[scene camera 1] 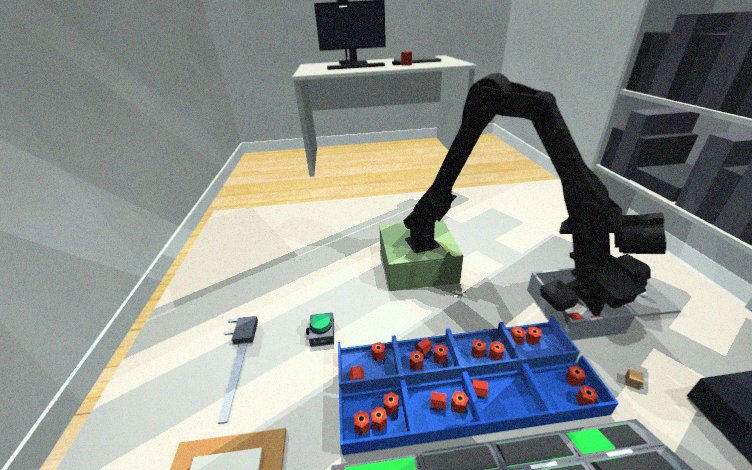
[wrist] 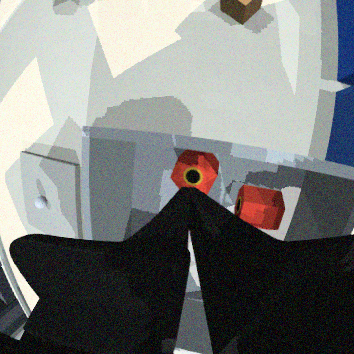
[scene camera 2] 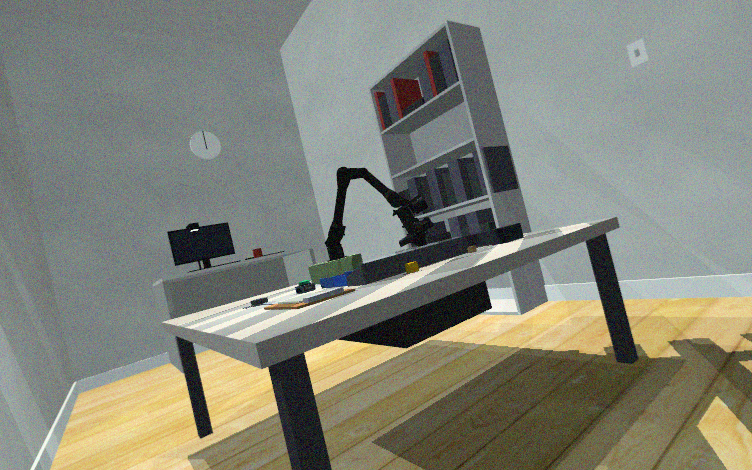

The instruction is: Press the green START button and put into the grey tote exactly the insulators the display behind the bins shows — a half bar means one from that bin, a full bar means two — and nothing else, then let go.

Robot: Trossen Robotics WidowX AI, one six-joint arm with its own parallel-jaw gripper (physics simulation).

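Frame: origin at the arm's base, x back, y right, z up, level; millimetres.
Where they show: gripper, fingertip midpoint: (scene camera 1: 595, 314) (wrist: 187, 194); arm's base, link origin: (scene camera 1: 422, 243) (scene camera 2: 337, 259).
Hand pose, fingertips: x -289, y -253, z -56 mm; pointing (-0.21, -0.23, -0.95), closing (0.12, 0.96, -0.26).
Things, the pixels of their top centre, and the offset from my fingertips. "*": a spot on its surface instead.
- grey tote, surface spot: (wrist: 86, 175) * dx -17, dy -45, dz +26 mm
- red insulator, top centre: (wrist: 193, 173) dx -13, dy +5, dz +4 mm
- display, surface spot: (scene camera 1: 457, 458) * dx -146, dy +401, dz +19 mm
- green START button, top centre: (scene camera 1: 320, 319) (scene camera 2: 303, 280) dx +173, dy +532, dz +13 mm
- tan cube, top centre: (scene camera 1: 636, 375) dx -125, dy +42, dz -8 mm
- black box, surface spot: (scene camera 1: 726, 407) * dx -218, dy -7, dz +18 mm
- caliper, top centre: (scene camera 1: 228, 356) (scene camera 2: 261, 299) dx +161, dy +714, dz -8 mm
- wooden-framed board, surface spot: (scene camera 1: 274, 448) * dx -28, dy +644, dz -22 mm
My gripper (scene camera 1: 597, 311) (wrist: 187, 194) is shut and empty, its tips low at the grey tote (scene camera 1: 607, 328) (wrist: 86, 175). In the wrist view, one red insulator (wrist: 193, 167) stands in the tote right by the tips; another (wrist: 261, 207) lies on its side to the right. The blue bins (scene camera 1: 476, 431) form two rows of four, with red insulators in each. The display (scene camera 1: 457, 458) is cut off by the frame: its leftmost visible cell is green across its width, two cells are dark, and the rightmost is green on its left half. The green START button (scene camera 1: 320, 323) stands left of the bins.
A tan cube (scene camera 1: 633, 379) (wrist: 242, 10) lies beyond the tote, near the bins' right end. A black box (scene camera 1: 726, 407) is at the right edge. A caliper (scene camera 1: 232, 382) and a wooden-framed board (scene camera 1: 274, 448) lie left. The arm stands on a green block (scene camera 1: 424, 274).
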